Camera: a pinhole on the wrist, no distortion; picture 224 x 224 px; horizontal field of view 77.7 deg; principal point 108.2 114.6 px. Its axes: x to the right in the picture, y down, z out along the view. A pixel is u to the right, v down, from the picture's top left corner.
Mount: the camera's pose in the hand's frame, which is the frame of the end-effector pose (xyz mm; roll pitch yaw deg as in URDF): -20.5 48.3 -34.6 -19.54 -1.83 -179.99
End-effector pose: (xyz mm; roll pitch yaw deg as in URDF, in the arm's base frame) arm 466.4 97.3 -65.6 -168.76 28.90 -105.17
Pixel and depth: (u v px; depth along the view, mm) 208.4 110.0 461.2
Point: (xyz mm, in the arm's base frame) 758.2 520.5 -243.1
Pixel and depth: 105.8 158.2 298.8
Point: 664.3 142.4 -223.1
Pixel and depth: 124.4 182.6 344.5
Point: 759.7 158.3 -203.6
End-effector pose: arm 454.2 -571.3 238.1 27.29 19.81 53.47
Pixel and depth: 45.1 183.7 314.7
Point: 766.3 -612.9 277.3
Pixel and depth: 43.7 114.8 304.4
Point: 695.9 -516.1 377.8
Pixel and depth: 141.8 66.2 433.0
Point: 597.9 -638.2 652.2
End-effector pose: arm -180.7 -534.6 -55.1 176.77 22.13 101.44
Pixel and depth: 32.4 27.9 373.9
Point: -27.1 -463.6 -481.6
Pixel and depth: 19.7 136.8 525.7
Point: -387.6 -432.0 -579.9
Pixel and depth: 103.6 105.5 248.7
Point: -172.3 -616.3 -243.8
